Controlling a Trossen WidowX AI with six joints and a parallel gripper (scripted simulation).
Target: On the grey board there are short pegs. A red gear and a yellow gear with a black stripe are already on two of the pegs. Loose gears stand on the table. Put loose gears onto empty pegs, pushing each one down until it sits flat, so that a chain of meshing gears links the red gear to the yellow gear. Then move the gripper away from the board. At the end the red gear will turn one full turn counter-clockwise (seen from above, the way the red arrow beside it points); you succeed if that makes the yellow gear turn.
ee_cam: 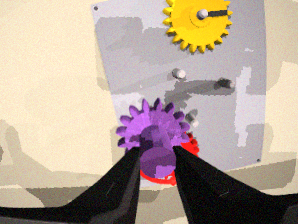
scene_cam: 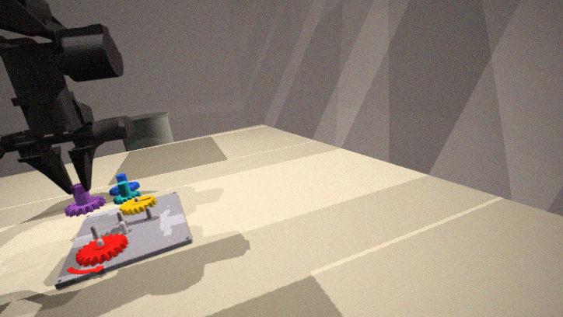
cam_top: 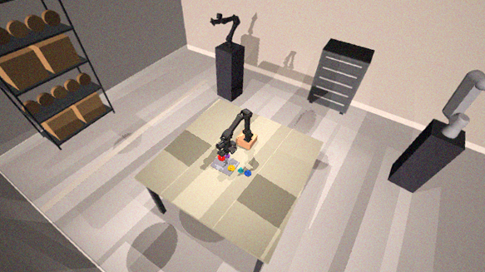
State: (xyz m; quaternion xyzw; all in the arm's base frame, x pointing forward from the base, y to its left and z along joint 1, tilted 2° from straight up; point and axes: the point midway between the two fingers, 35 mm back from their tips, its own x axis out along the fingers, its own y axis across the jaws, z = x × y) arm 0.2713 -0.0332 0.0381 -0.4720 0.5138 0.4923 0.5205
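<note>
Now: the red gear 70 mm below my gripper tip, 50 mm to the right of it and 20 mm ahead of it. From my gripper tip the other things lie so: grey board 80 mm below, 50 mm ahead, 10 mm to the left; then red arrow 90 mm to the right, 80 mm below, 10 mm ahead; then purple gear 10 mm below.
</note>
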